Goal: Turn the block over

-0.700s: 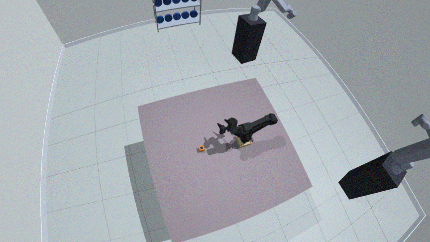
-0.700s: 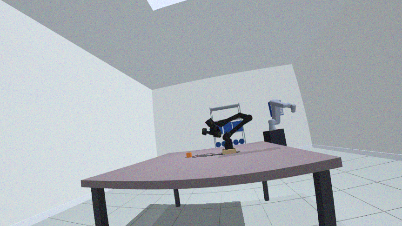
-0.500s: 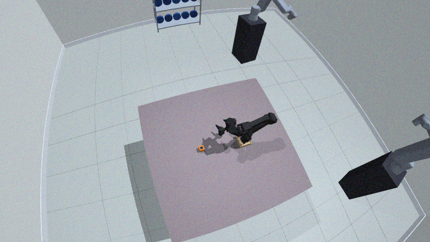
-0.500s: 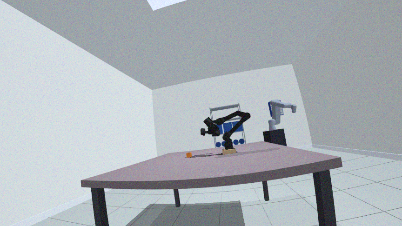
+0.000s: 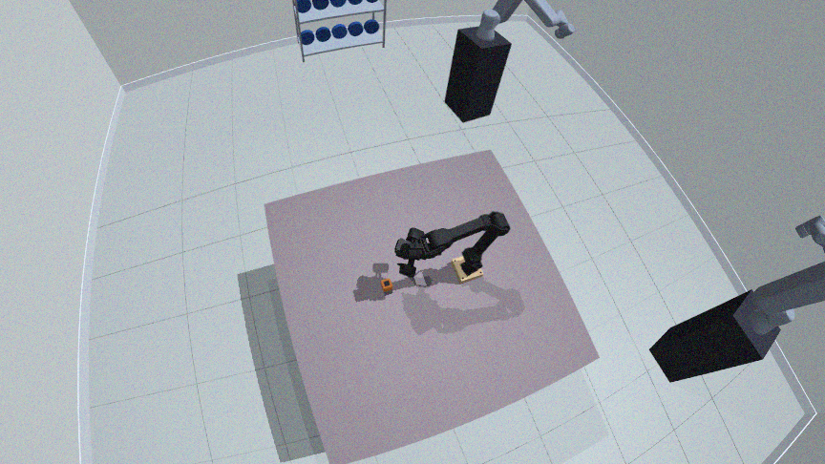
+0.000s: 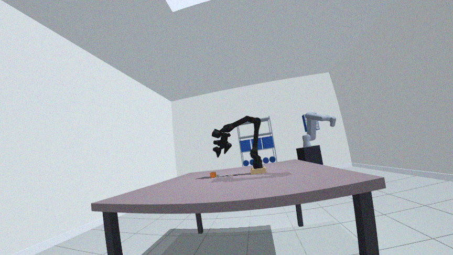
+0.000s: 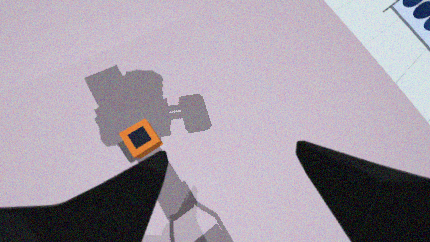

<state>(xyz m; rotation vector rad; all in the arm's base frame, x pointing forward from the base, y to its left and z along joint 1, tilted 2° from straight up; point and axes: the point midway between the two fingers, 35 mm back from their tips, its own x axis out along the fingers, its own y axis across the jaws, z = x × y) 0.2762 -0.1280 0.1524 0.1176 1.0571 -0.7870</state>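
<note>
My gripper tip is 90 mm short of the orange block, 50 mm to the right of it and 140 mm above it.
</note>
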